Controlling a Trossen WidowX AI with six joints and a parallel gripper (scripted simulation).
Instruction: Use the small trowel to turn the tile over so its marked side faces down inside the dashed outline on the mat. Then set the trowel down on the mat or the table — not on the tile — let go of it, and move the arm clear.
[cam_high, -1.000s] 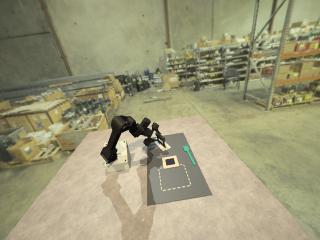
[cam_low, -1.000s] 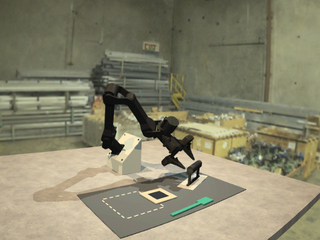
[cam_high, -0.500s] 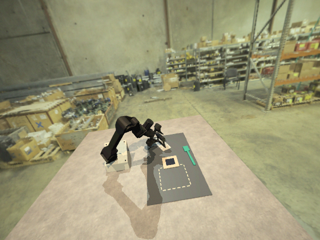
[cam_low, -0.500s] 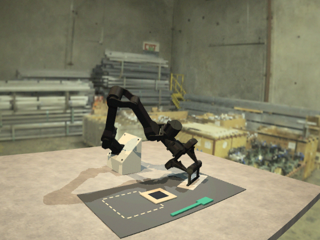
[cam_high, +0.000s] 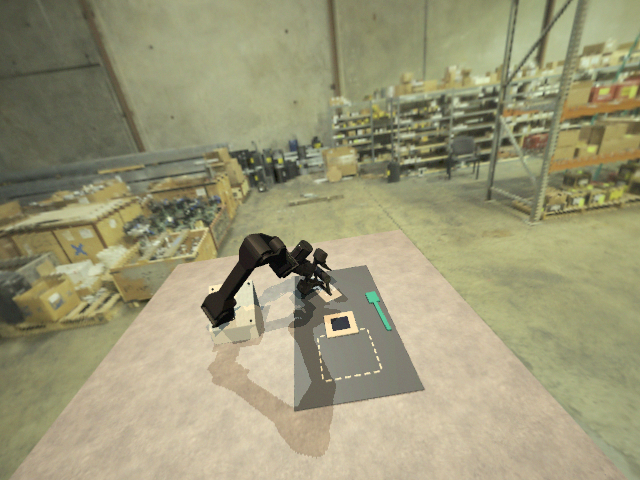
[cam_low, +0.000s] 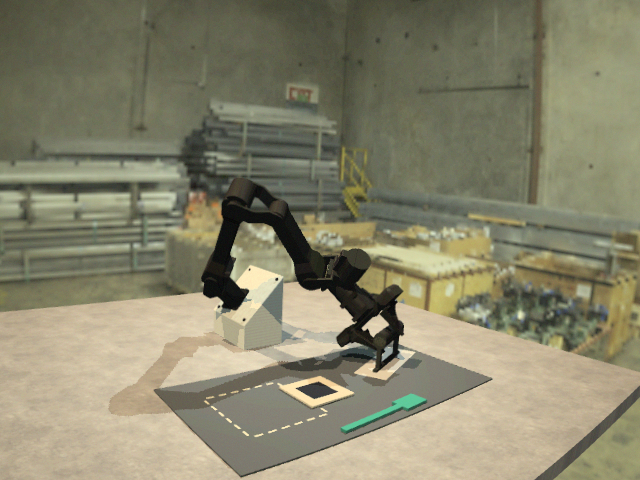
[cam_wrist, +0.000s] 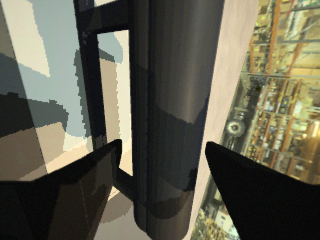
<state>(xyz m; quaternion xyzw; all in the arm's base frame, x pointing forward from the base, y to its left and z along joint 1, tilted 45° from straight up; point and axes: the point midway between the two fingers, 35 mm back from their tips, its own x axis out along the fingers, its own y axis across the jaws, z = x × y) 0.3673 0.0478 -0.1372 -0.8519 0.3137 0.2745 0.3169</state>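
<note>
The grey mat lies 19 cm to the right of my gripper tip and 8 cm below it. From my gripper tip the other things lie so: trowel 2 cm below, 2 cm behind, 1 cm to the right; tile 23 cm to the right, 5 cm below, 1 cm behind; green flat tool 18 cm to the right, 14 cm ahead, 5 cm below.
</note>
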